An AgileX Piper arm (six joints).
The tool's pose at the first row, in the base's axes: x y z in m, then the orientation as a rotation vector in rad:
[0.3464 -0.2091 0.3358 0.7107 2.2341 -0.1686]
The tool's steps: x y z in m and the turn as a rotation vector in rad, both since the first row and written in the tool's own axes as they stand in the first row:
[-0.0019 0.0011 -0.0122 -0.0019 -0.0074 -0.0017]
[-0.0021 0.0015 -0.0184 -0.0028 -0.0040 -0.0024]
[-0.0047 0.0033 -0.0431 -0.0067 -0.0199 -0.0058]
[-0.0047 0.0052 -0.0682 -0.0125 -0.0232 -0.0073]
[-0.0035 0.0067 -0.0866 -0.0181 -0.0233 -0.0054]
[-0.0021 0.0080 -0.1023 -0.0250 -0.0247 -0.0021]
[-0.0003 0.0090 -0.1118 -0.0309 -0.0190 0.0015]
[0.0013 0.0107 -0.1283 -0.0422 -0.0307 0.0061]
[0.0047 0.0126 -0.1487 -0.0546 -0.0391 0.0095]
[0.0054 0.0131 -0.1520 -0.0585 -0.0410 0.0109]
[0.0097 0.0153 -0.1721 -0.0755 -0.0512 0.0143]
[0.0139 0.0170 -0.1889 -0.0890 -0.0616 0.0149]
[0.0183 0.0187 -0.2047 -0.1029 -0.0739 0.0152]
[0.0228 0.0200 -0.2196 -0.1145 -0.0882 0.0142]
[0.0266 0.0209 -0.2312 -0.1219 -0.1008 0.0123]
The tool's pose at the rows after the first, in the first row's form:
[0.3402 -0.2050 0.3457 0.7061 2.2276 -0.1697]
[0.3366 -0.2027 0.3502 0.7056 2.2311 -0.1679]
[0.3232 -0.1941 0.3694 0.6961 2.2170 -0.1703]
[0.3082 -0.1842 0.3870 0.6906 2.2141 -0.1655]
[0.2966 -0.1764 0.3991 0.6897 2.2129 -0.1584]
[0.2865 -0.1695 0.4091 0.6893 2.2098 -0.1495]
[0.2800 -0.1647 0.4145 0.6914 2.2134 -0.1392]
[0.2695 -0.1571 0.4250 0.6877 2.1996 -0.1282]
[0.2556 -0.1473 0.4369 0.6829 2.1894 -0.1154]
[0.2534 -0.1455 0.4388 0.6819 2.1867 -0.1110]
[0.2394 -0.1351 0.4499 0.6741 2.1743 -0.0938]
[0.2273 -0.1263 0.4587 0.6652 2.1630 -0.0820]
[0.2157 -0.1177 0.4667 0.6553 2.1499 -0.0706]
[0.2044 -0.1097 0.4740 0.6448 2.1356 -0.0631]
[0.1954 -0.1034 0.4794 0.6360 2.1237 -0.0601]

